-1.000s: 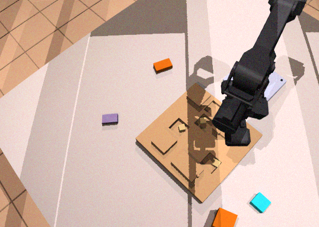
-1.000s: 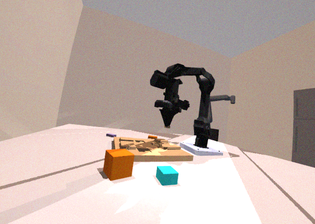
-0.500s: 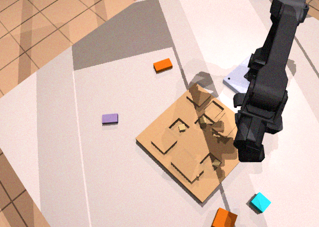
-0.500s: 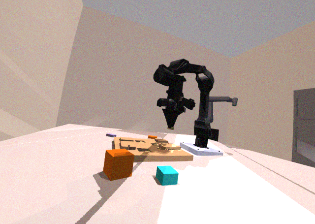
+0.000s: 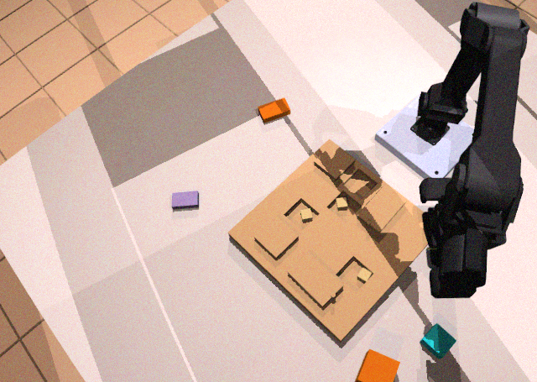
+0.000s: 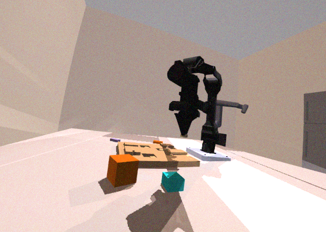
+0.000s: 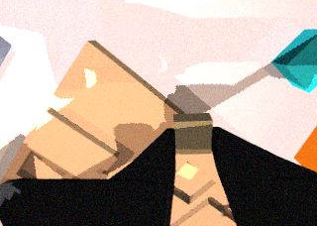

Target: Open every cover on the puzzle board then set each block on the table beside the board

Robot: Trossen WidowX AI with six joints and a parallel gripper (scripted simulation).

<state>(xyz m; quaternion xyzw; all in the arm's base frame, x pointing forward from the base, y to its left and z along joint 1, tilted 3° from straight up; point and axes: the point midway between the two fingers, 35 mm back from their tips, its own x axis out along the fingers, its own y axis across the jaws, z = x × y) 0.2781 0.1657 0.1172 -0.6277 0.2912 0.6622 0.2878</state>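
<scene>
My gripper tip is now 190 mm to the left of the tan puzzle board, 100 mm above it and 40 mm short of it. Also, from my gripper tip: orange cube (200 mm ahead, 90 mm below, 50 mm to the left); flat orange block (460 mm to the right, 110 mm below, 90 mm behind); cyan block (100 mm to the left, 100 mm below, 80 mm ahead).
</scene>
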